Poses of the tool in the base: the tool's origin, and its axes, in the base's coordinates. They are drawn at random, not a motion.
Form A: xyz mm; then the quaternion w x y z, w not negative.
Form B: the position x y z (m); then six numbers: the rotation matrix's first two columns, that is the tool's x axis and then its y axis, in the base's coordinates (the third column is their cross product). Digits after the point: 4 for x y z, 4 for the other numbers.
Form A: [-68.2 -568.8 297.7 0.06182 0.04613 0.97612 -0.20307]
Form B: [-0.0682 -0.5688 0.2977 -0.9881 0.0649 -0.1394 0.1152 0.9133 -0.3907]
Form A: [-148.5 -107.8 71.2 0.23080 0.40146 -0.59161 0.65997]
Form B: [-0.1485 -0.1078 0.0712 -0.5711 -0.1704 0.8030 -0.7797 -0.1935 -0.5956]
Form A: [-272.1 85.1 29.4 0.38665 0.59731 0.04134 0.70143]
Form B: [-0.2721 0.0851 0.0294 0.0126 0.5918 0.8060 -0.4930 -0.6976 0.5199]
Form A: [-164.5 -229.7 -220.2 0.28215 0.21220 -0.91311 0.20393]
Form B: [-0.1645 -0.2297 -0.2202 -0.7507 -0.2724 0.6018 -0.5026 0.8268 -0.2527]
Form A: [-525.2 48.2 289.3 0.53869 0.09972 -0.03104 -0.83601]
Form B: [-0.5252 0.0482 0.2893 -0.3997 -0.9069 -0.1333 0.8945 -0.4177 0.1593]
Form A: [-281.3 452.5 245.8 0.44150 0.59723 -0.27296 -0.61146]
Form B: [-0.2813 0.4525 0.2458 0.1032 -0.8660 -0.4893 0.2139 -0.4611 0.8612]
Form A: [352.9 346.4 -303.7 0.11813 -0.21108 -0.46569 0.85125]
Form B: [0.3529 0.3464 -0.3037 -0.8830 0.3977 -0.2493 -0.0045 -0.5384 -0.8427]
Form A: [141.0 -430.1 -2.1 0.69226 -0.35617 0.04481 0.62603]
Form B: [0.1410 -0.4301 -0.0021 0.2122 0.8348 -0.5080 -0.8987 -0.0375 -0.4370]
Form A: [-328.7 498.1 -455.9 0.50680 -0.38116 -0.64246 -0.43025]
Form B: [-0.3287 0.4981 -0.4559 -0.1957 0.0537 0.9792 0.9259 0.3392 0.1665]
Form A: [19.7 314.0 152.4 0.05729 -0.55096 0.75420 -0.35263]
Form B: [0.0197 0.3140 0.1524 -0.3863 -0.8715 0.3022 -0.7907 0.1442 -0.5950]
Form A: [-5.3 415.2 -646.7 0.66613 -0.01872 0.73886 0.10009]
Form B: [-0.0053 0.4152 -0.6467 -0.1119 0.1057 -0.9881 -0.1610 0.9793 0.1230]
